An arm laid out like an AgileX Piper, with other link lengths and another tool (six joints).
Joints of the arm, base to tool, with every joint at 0 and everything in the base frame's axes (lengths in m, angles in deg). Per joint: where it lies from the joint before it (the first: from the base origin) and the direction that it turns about. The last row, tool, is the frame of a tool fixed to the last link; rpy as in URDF.
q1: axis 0 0 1 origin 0.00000 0.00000 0.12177
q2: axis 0 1 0 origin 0.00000 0.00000 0.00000
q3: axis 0 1 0 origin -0.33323 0.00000 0.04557
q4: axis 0.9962 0 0.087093 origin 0.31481 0.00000 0.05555
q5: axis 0 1 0 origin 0.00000 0.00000 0.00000
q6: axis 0.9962 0 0.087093 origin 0.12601 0.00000 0.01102
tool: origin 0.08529 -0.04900 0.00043 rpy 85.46 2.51 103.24
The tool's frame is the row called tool.
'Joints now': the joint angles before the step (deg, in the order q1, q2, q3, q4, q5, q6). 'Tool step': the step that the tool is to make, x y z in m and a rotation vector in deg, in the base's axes. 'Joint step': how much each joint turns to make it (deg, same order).
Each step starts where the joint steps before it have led.
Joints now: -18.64 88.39 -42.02 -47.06 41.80 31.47
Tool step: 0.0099 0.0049 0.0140 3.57 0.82 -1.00
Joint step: -0.01 0.00 -5.01 8.84 4.30 -8.02
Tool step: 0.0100 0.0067 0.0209 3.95 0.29 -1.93
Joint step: 0.01 0.00 -6.18 8.14 6.18 -6.14
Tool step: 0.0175 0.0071 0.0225 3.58 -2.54 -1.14
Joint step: 0.00 0.05 -6.03 6.39 3.79 -3.63
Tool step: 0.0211 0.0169 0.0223 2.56 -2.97 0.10
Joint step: 1.97 0.00 -5.17 4.22 3.08 -0.80
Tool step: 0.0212 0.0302 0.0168 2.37 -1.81 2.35
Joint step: 3.96 0.06 -3.92 3.18 2.81 -0.16
